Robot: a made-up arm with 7 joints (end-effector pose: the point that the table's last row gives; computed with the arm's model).
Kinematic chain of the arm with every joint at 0, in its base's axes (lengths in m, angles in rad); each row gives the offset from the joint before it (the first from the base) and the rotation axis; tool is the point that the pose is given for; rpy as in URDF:
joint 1: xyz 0 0 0.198 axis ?
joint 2: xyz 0 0 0 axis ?
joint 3: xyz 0 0 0.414 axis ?
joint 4: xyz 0.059 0 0 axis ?
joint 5: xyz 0.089 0 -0.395 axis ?
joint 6: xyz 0 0 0 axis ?
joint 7: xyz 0.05 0 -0.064 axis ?
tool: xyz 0 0 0 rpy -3.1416 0 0
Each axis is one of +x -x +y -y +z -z.
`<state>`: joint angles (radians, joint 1 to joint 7).
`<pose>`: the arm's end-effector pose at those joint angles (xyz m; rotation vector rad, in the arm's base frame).
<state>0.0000 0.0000 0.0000 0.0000 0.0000 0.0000 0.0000</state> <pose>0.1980 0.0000 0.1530 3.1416 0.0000 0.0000</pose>
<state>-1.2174 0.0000 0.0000 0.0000 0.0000 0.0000 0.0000</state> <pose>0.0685 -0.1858 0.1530 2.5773 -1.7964 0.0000</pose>
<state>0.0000 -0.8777 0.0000 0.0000 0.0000 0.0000 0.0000</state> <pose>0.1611 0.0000 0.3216 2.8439 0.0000 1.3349</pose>
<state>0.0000 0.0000 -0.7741 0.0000 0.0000 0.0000 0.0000</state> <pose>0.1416 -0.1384 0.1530 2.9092 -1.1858 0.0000</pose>
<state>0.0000 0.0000 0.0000 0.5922 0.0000 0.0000 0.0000</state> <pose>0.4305 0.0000 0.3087 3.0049 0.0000 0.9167</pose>
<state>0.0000 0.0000 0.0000 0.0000 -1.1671 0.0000 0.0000</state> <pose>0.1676 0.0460 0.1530 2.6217 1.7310 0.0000</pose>
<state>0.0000 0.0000 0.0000 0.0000 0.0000 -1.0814 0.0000</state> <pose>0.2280 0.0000 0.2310 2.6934 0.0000 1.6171</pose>
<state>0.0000 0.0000 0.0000 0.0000 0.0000 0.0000 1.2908</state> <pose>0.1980 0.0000 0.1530 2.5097 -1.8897 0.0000</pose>
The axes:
joint 1: +z
joint 2: +y
joint 3: +z
joint 4: -y
joint 5: -z
joint 6: +y
joint 7: -z

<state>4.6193 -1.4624 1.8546 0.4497 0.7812 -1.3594 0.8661</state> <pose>0.3559 0.1230 0.1682 1.4622 0.2256 2.4255</pose>
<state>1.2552 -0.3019 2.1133 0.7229 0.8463 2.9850 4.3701</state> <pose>-0.3175 -0.1611 0.3209 -0.8278 0.5236 -2.3076</pose>
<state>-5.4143 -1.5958 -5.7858 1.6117 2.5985 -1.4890 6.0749</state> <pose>-0.4275 -0.2520 0.5616 -0.6003 1.0325 -0.1743</pose>
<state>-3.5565 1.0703 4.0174 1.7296 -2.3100 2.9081 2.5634</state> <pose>-0.2534 0.3962 0.7293 1.9800 1.4655 -1.4921</pose>
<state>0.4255 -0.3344 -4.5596 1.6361 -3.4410 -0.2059 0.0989</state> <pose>-0.3983 0.3689 0.6255 -1.7834 0.5149 1.0838</pose>
